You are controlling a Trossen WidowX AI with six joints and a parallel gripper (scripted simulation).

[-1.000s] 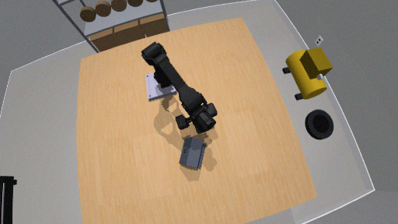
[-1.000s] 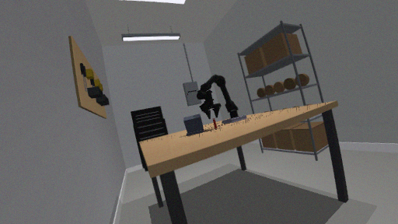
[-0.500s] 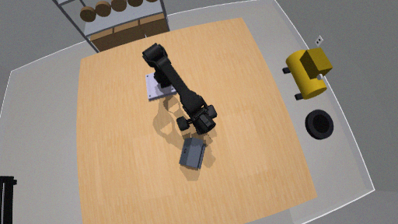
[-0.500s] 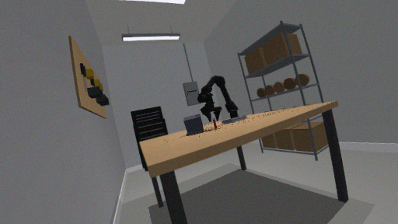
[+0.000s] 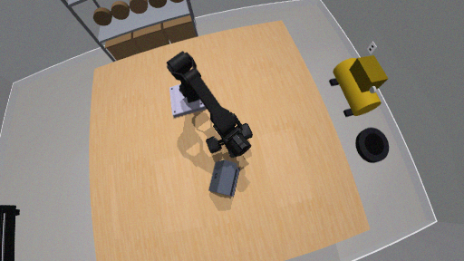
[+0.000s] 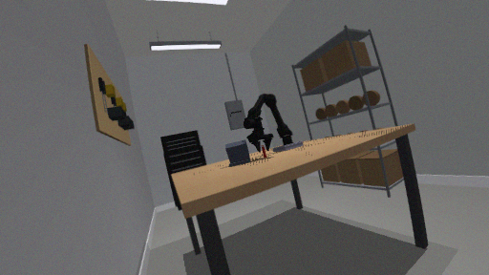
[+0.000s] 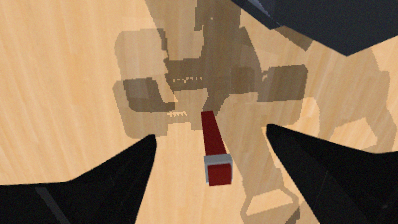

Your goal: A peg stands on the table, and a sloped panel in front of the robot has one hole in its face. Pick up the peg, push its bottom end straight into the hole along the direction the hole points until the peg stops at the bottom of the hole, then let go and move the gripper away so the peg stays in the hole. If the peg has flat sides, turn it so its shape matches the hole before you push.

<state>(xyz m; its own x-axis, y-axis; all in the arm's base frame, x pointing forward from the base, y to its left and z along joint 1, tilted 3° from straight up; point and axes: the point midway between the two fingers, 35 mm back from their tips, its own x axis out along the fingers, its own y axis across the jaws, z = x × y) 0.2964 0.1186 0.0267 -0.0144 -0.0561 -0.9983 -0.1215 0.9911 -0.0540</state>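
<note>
Right now my gripper tip is 2 cm below the red peg. The rest, counted from my gripper tip: grey sloped panel (14 cm ahead, 7 cm to the right, 4 cm above).
</note>
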